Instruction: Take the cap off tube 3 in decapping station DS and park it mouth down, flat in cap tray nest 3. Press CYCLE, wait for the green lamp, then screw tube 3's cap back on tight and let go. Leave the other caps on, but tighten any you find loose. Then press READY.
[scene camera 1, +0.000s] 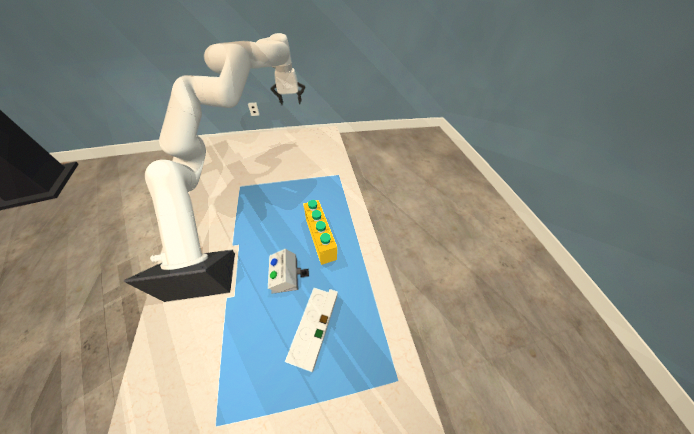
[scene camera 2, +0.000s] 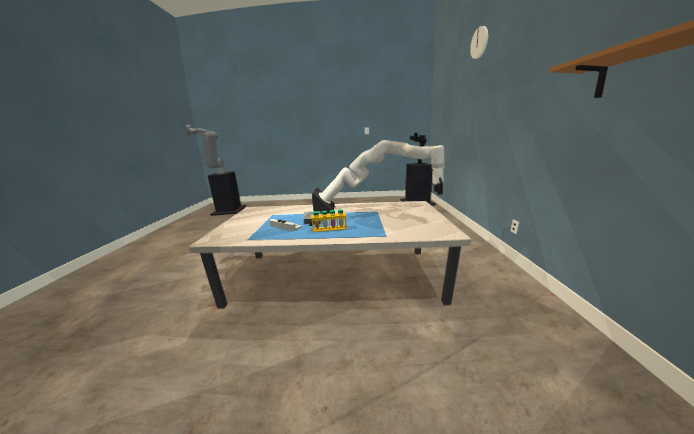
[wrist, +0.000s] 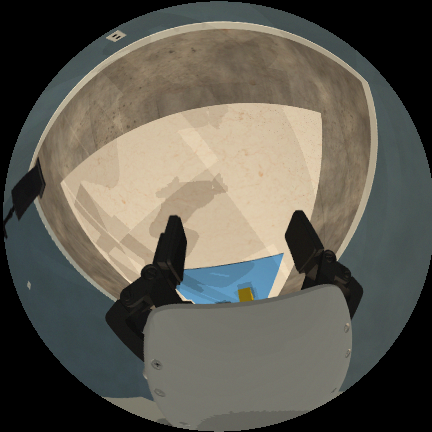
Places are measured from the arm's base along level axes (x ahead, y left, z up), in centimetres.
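Pixels of known places: gripper, fingertip midpoint: (scene camera 1: 291, 103) (scene camera 2: 438, 193) (wrist: 238, 225); arm's base, link origin: (scene camera 1: 185, 262) (scene camera 2: 324, 198).
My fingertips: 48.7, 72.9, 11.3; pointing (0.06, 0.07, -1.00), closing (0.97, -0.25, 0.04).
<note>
Ahead of a thing's pixels: the offset from my fingertips to its middle, as dx, dy, dz. "*": to the spot under its first point. Level surfaces: height alone.
My gripper (scene camera 1: 290, 101) (wrist: 238, 225) is open and empty, high above the far end of the table; its dark fingers also show in the scene camera 2 view. The yellow tube rack @(-4.8, -71.3, -15.5) (scene camera 1: 328, 254) (wrist: 245, 294) stands upright on the blue mat, with green caps on its several tubes in a row. Whether any cap is loose cannot be told. A grey-white box @(-20.6, -82.3, -16.4) (scene camera 1: 289, 271) with a blue button @(-22.3, -79.7, -14.3) (scene camera 1: 274, 262) and a green button @(-23.1, -84.1, -14.3) (scene camera 1: 273, 274) stands beside the rack. The white tray @(-15.4, -101.4, -18.0) (scene camera 1: 305, 345) (scene camera 2: 284, 224) with round nests lies at an angle; no green cap shows on it. Labels are too small to read.
The blue mat @(dz -20.7) (scene camera 1: 255, 378) (scene camera 2: 365, 225) lies on the pale table @(dz -20.9) (scene camera 1: 163, 358) (scene camera 2: 230, 237). A small black block @(* -14.0, -84.0, -19.8) (scene camera 1: 304, 273) sticks out from the box. A brown square @(* -12.0, -101.5, -15.3) (scene camera 1: 323, 319) and a dark green square @(* -14.4, -104.6, -15.3) (scene camera 1: 318, 333) sit on the tray. Walls stand beyond the table.
</note>
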